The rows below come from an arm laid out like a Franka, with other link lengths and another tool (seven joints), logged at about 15 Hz.
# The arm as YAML. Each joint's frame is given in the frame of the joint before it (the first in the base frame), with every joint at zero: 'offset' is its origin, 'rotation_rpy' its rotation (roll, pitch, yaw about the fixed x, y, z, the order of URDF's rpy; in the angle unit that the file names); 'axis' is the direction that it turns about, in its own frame. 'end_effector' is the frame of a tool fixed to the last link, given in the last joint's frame.
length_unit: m
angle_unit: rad
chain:
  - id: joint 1
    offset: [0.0, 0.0, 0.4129]
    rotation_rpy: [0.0, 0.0, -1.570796]
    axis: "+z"
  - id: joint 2
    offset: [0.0, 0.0, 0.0]
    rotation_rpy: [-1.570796, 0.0, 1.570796]
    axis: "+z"
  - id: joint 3
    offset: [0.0, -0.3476, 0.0]
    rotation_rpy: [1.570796, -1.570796, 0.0]
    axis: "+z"
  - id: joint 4
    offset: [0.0, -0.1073, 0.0]
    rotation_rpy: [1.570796, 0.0, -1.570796]
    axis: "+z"
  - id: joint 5
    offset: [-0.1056, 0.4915, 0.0]
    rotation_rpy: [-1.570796, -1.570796, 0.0]
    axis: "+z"
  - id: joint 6
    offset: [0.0, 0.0, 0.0]
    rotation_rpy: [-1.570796, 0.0, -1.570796]
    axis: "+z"
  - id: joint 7
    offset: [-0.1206, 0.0, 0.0]
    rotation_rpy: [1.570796, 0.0, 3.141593]
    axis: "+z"
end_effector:
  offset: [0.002, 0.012, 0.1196]
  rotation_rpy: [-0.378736, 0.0, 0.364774]
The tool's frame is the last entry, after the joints.
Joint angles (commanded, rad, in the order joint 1, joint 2, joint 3, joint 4, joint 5, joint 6, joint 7), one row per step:
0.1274, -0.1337, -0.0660, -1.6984, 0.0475, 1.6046, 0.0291
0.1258, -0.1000, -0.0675, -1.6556, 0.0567, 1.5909, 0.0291
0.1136, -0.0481, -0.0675, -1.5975, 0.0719, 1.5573, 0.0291
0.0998, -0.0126, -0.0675, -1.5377, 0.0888, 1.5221, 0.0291
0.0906, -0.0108, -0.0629, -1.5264, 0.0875, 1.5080, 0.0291
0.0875, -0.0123, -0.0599, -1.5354, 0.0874, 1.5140, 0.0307
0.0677, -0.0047, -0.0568, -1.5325, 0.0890, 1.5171, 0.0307
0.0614, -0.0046, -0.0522, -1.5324, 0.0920, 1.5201, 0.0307
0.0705, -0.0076, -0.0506, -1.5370, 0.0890, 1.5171, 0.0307
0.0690, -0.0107, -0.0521, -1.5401, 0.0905, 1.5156, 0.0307
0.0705, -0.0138, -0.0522, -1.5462, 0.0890, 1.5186, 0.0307
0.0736, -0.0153, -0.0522, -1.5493, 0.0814, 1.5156, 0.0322
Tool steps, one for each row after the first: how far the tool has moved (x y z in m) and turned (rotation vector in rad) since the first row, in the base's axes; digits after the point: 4 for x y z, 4 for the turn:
0.0105, 0.0002, 0.0017, 0.0068, 0.0049, -0.0025
0.0251, -0.0044, -0.0029, 0.0171, 0.0327, -0.0125
0.0335, -0.0106, 0.0042, 0.0311, 0.0439, -0.0228
0.0324, -0.0138, 0.0081, 0.0295, 0.0484, -0.0263
0.0327, -0.0140, 0.0045, 0.0294, 0.0500, -0.0286
0.0359, -0.0255, 0.0012, 0.0310, 0.0514, -0.0455
0.0363, -0.0263, 0.0015, 0.0341, 0.0485, -0.0472
0.0348, -0.0191, 0.0005, 0.0308, 0.0531, -0.0365
0.0336, -0.0211, 0.0007, 0.0325, 0.0546, -0.0393
0.0329, -0.0204, -0.0005, 0.0311, 0.0546, -0.0382
0.0320, -0.0192, -0.0017, 0.0233, 0.0591, -0.0369

